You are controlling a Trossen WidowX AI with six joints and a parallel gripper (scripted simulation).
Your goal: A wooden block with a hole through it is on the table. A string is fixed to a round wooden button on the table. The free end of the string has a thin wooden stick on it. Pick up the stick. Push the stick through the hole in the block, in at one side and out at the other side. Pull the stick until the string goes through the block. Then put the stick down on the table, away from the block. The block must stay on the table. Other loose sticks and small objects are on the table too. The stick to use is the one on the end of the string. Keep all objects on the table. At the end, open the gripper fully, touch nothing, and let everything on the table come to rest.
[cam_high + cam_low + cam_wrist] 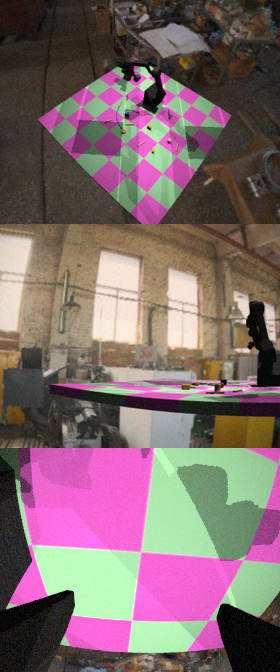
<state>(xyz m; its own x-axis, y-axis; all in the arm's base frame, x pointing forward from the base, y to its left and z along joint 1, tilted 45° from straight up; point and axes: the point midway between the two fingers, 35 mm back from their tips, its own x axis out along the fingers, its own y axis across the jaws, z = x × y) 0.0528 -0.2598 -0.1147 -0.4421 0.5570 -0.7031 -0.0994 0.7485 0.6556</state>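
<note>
My gripper tip is now 240 mm short of the blue cube, 180 mm to the right of it and 150 mm above it. From my gripper tip the other things lie so: red piece: 420 mm to the left, 190 mm ahead, 160 mm below; round wooden button: 380 mm ahead, 300 mm to the left, 160 mm below; orange round piece: 620 mm to the left, 170 mm ahead, 150 mm below.
</note>
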